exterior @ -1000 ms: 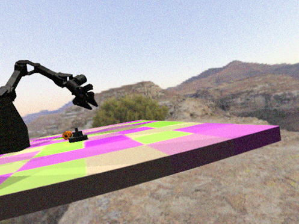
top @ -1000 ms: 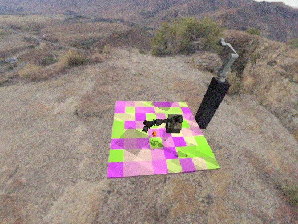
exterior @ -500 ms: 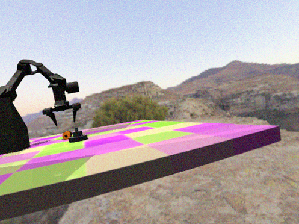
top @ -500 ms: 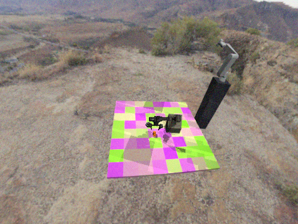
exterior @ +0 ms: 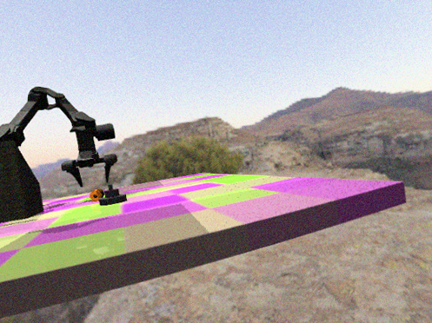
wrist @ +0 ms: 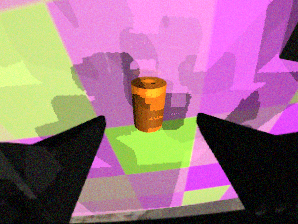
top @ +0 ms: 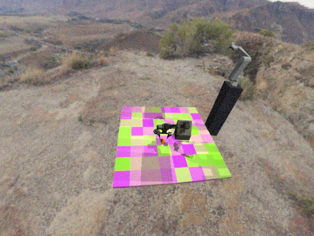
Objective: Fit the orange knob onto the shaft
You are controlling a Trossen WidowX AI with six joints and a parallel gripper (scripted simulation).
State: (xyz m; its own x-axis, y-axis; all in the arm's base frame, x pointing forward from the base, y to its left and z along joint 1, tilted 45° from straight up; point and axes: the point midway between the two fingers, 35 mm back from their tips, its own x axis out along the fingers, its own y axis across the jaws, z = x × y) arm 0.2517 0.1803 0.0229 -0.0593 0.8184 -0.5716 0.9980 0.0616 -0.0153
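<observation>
The orange knob lies 40 mm below my gripper tip and 10 mm to the left of it. From my gripper tip the other things lie so: round dark pedestal: 160 mm to the right, 90 mm ahead, 30 mm below.
</observation>
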